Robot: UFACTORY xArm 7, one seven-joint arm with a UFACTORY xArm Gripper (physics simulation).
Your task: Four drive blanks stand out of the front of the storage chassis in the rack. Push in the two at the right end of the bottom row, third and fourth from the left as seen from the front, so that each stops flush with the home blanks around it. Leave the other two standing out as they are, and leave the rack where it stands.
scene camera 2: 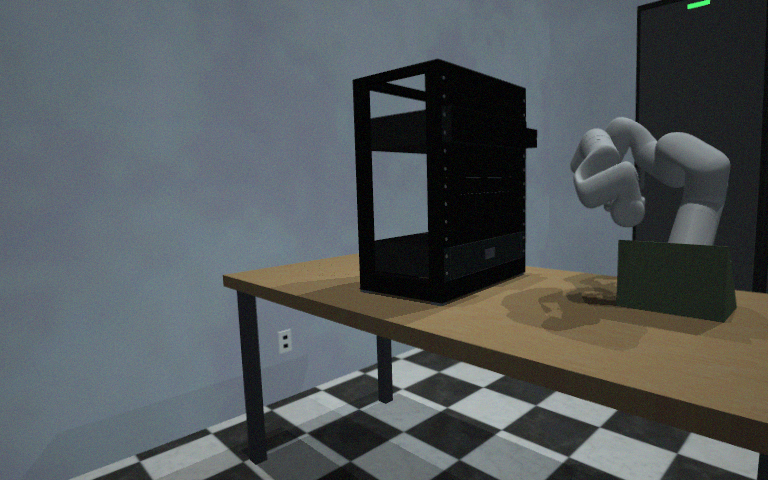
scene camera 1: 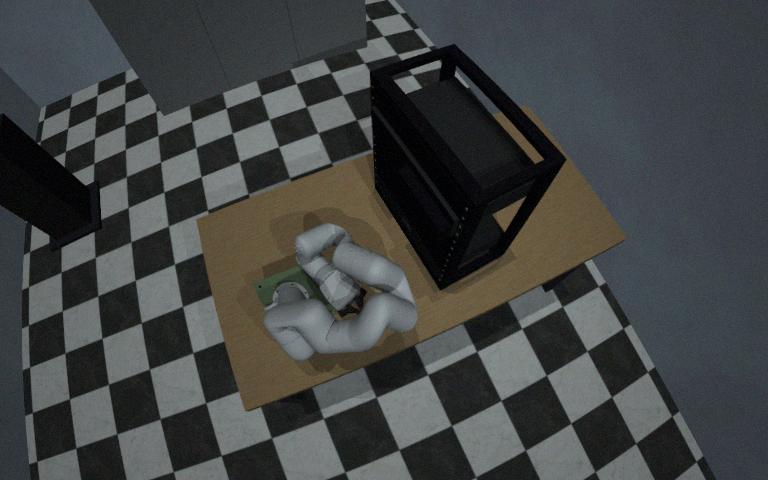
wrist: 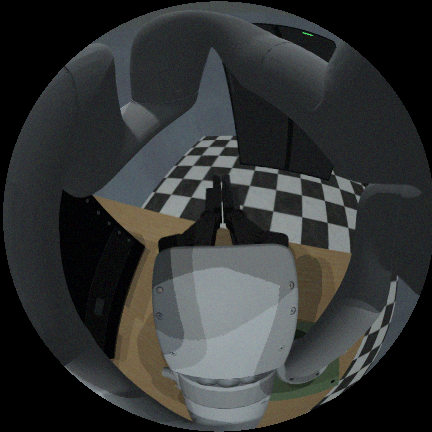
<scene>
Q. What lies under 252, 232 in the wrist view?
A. My gripper.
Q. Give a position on a black rack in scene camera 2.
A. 474, 125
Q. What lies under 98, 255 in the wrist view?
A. A black rack.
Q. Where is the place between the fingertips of my gripper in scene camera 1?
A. At 368, 318
</scene>
